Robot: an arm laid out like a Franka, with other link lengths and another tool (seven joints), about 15 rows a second.
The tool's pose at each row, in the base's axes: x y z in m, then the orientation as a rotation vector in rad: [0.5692, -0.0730, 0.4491, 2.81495, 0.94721, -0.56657]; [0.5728, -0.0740, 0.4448, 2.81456, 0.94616, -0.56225]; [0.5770, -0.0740, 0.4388, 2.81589, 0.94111, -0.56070]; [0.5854, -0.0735, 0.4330, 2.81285, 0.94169, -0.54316]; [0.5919, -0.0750, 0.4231, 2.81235, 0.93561, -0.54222]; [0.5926, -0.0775, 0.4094, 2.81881, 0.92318, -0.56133]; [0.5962, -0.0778, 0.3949, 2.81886, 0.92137, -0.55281]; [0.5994, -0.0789, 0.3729, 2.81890, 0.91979, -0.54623]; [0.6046, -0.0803, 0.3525, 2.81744, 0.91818, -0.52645]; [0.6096, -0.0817, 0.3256, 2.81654, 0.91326, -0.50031]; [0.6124, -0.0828, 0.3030, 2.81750, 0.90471, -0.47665]
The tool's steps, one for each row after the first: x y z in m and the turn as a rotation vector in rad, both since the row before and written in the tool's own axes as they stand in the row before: [0.0037, 0.0030, 0.0031, -0.00212, 0.00211, 0.00100]; [0.0054, 0.0026, 0.0042, -0.00021, 0.00073, 0.00355]; [0.0087, 0.0047, 0.0027, -0.00905, 0.00870, 0.00076]; [0.0077, 0.0051, 0.0076, -0.00175, -0.00049, 0.00412]; [0.0043, 0.0023, 0.0131, 0.01076, -0.00984, 0.00719]; [0.0081, 0.0024, 0.0123, -0.00336, 0.00458, 0.00184]; [0.0101, 0.0027, 0.0196, -0.00261, 0.00352, 0.00154]; [0.0108, 0.0040, 0.0177, -0.00868, 0.01042, 0.00246]; [0.0129, 0.0036, 0.0239, -0.01085, 0.01392, 0.00515]; [0.0095, 0.0019, 0.0206, -0.00875, 0.01284, 0.00749]
